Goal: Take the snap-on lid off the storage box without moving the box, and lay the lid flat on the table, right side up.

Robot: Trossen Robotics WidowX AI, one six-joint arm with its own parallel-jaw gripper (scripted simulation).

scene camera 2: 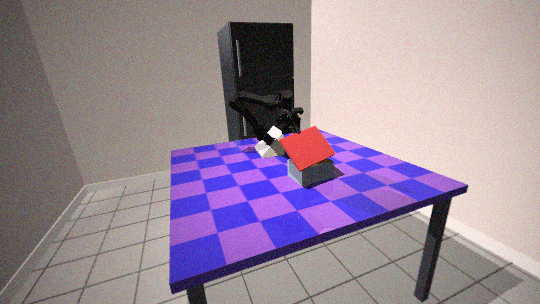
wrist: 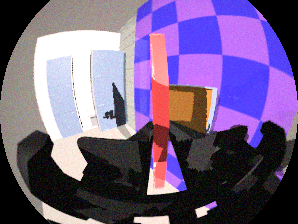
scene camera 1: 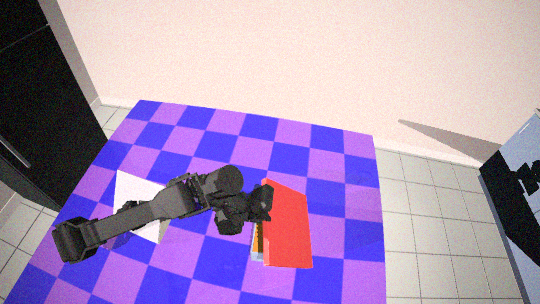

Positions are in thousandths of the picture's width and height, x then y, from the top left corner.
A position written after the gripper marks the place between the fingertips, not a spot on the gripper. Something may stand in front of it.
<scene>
The gripper (scene camera 1: 495, 729) holds a red lid (scene camera 1: 531, 788).
The red lid is seen too in scene camera 2 (scene camera 2: 573, 485) and in the wrist view (wrist: 539, 346). The gripper shows as well in the wrist view (wrist: 539, 556).
</scene>
